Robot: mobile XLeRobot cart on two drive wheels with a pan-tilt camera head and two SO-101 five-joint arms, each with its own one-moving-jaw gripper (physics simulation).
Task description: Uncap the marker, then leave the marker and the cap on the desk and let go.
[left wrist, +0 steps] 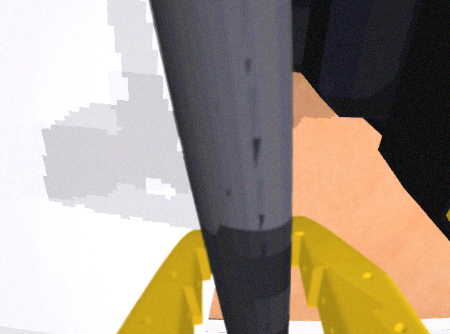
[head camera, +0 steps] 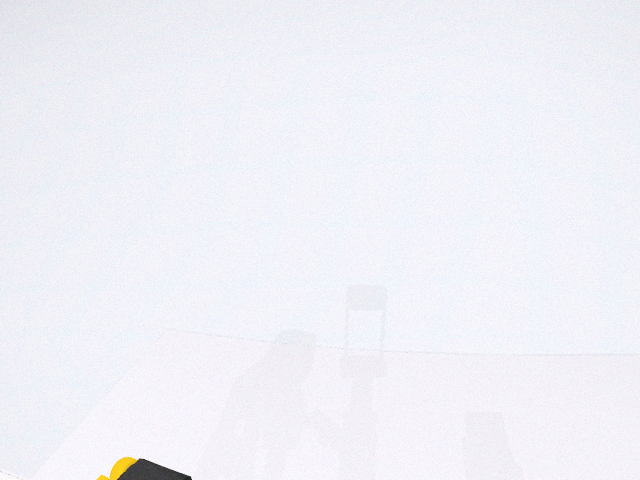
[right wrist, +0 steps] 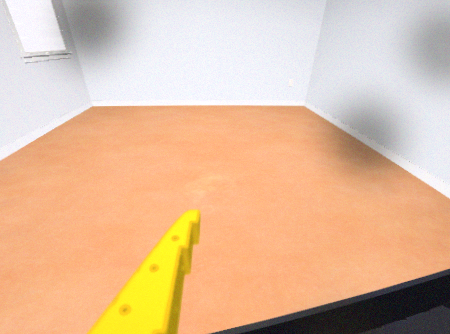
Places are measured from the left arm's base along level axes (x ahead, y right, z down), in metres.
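Pixels of known places: left hand, tool point: (left wrist: 208, 247); right hand, tool point: (right wrist: 199, 222).
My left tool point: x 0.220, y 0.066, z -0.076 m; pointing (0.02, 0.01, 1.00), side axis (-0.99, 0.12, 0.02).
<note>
Behind a point stands the place of what it marks.
The marker (left wrist: 235, 125) fills the middle of the left wrist view as a thick dark grey barrel, running from the top edge down between the jaws. My left gripper (left wrist: 247, 235) {z -0.076, x 0.220, y 0.066 m} is shut on it, its two yellow jaws pressing on the barrel's two sides. The blue cap does not show in any view. The white desk (left wrist: 50, 260) {z 0.055, x 0.382, y -0.105 m} (head camera: 129, 428) {z 0.055, x 0.635, y -0.151 m} lies under and beside the marker. In the right wrist view one notched yellow jaw of my right gripper shows, above the floor and away from the desk; its moving jaw is swung out of the picture, so it is fully open.
The head camera faces a pale wall (head camera: 310, 155) {z -0.291, x 0.984, y 0.098 m} above the desk's far part, with faint shadows and a piece of the left arm (head camera: 155, 469) {z -0.249, x 0.213, y 0.064 m} at the bottom left. An orange floor (left wrist: 350, 200) {z 0.775, x -0.355, y -0.619 m} (right wrist: 275, 200) {z 0.775, x -1.171, y -0.318 m} and a dark cart edge (right wrist: 350, 305) show in the wrist views.
</note>
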